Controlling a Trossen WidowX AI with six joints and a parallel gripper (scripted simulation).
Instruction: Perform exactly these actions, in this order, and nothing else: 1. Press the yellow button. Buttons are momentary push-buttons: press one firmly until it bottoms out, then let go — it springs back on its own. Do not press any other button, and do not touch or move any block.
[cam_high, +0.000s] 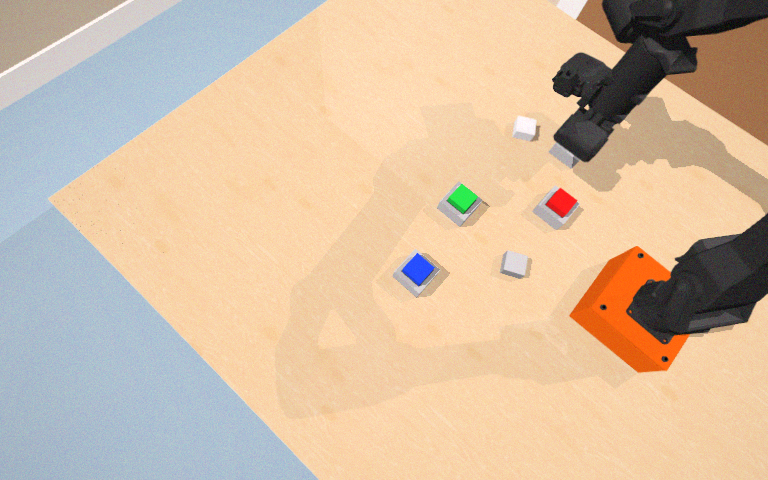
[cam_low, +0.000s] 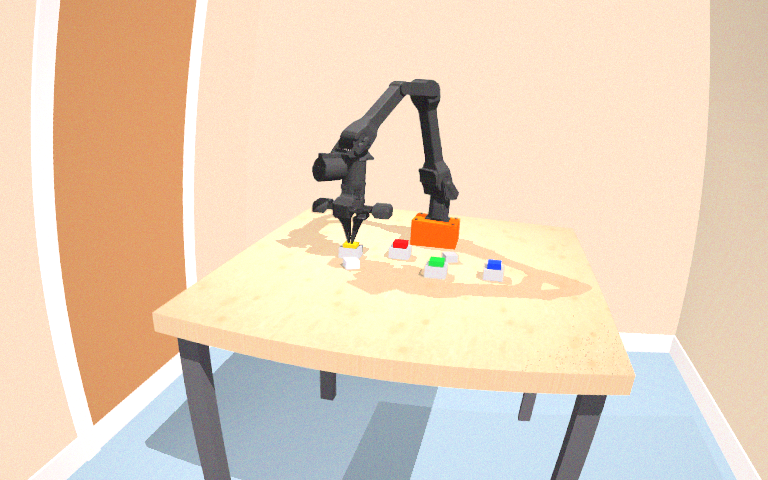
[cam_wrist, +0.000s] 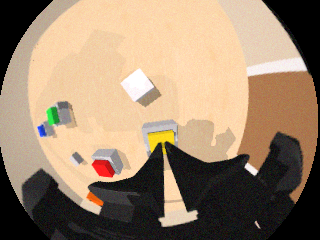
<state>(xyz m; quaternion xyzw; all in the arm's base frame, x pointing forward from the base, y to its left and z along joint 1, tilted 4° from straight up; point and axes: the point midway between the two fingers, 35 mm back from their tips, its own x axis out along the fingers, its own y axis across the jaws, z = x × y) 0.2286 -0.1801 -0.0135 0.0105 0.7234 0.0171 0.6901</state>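
The yellow button lies 10 mm below my gripper tip. Also, from my gripper tip: red button: 40 mm behind, 110 mm to the left; then white block: 80 mm ahead, 20 mm to the left, 20 mm below; then green button: 70 mm ahead, 220 mm to the left.
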